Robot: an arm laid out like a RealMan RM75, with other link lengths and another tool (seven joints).
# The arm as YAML. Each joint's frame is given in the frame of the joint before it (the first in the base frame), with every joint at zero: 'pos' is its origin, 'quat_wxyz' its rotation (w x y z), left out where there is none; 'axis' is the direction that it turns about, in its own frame. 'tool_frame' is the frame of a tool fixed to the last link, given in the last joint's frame.
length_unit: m
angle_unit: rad
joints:
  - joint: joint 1
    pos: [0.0, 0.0, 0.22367]
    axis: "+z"
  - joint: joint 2
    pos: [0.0, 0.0, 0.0]
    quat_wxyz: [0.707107, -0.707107, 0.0, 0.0]
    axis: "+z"
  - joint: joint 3
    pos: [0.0, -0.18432, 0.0]
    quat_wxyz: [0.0, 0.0, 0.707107, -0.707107]
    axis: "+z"
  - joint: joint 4
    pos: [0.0, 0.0, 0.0]
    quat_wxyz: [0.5, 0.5, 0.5, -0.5]
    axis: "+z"
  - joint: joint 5
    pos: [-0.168, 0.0, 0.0]
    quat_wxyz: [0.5, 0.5, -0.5, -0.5]
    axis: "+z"
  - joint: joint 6
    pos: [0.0, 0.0, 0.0]
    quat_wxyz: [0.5, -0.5, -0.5, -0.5]
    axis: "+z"
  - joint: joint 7
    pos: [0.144, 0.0, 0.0]
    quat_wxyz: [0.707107, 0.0, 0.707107, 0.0]
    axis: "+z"
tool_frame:
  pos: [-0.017, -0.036, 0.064]
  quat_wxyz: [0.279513, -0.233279, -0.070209, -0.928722]
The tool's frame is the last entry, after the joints.
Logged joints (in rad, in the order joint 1, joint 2, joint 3, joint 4, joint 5, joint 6, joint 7), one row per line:
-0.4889, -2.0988, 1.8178, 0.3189, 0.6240, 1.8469, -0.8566
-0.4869, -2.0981, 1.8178, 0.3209, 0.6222, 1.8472, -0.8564
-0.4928, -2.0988, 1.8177, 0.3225, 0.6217, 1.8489, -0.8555
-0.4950, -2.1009, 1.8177, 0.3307, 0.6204, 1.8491, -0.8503
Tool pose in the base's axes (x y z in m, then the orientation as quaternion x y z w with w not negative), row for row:
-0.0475, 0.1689, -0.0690, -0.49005, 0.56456, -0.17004, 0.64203
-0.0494, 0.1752, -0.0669, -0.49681, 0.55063, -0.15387, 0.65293
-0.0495, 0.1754, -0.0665, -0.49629, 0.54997, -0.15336, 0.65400
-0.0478, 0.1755, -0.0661, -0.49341, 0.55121, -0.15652, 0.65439
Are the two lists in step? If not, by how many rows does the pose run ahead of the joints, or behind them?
The pose runs 1 row behind the joints: the pose in row i belongs to the joints in row i - 1.
